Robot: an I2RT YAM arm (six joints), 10 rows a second.
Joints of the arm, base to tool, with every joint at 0 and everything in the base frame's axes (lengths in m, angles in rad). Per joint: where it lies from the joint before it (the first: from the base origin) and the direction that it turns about. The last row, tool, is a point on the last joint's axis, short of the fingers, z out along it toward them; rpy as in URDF.
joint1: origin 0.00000 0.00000 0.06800 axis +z
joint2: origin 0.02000 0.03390 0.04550 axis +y
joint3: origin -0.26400 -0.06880 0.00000 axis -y
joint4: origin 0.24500 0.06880 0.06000 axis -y
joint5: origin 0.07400 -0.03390 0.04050 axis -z
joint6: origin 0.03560 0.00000 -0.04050 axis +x
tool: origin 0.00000 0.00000 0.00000 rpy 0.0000 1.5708 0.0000
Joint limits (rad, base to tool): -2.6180..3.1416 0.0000..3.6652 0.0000..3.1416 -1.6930..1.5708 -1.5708..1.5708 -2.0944..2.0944
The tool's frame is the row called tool.
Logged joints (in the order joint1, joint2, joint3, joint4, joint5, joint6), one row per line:
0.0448, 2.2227, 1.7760, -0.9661, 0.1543, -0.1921
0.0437, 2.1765, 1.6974, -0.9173, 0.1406, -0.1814
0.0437, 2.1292, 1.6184, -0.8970, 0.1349, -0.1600
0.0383, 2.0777, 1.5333, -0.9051, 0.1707, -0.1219
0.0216, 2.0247, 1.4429, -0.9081, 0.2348, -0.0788
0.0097, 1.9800, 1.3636, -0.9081, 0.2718, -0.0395
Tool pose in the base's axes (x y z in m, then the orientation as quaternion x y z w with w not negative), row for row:
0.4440, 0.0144, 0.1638, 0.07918, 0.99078, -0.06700, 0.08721
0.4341, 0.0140, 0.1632, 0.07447, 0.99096, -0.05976, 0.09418
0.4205, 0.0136, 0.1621, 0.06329, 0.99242, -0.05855, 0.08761
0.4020, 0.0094, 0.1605, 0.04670, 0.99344, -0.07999, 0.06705
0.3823, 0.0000, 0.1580, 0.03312, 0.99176, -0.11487, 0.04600
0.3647, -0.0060, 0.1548, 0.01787, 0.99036, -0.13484, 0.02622
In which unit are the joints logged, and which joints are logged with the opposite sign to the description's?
The joints are logged in radians. Opposite sign: joint6.
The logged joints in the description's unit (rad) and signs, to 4 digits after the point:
0.0448, 2.2227, 1.7760, -0.9661, 0.1543, 0.1921
0.0437, 2.1765, 1.6974, -0.9173, 0.1406, 0.1814
0.0437, 2.1292, 1.6184, -0.8970, 0.1349, 0.1600
0.0383, 2.0777, 1.5333, -0.9051, 0.1707, 0.1219
0.0216, 2.0247, 1.4429, -0.9081, 0.2348, 0.0788
0.0097, 1.9800, 1.3636, -0.9081, 0.2718, 0.0395

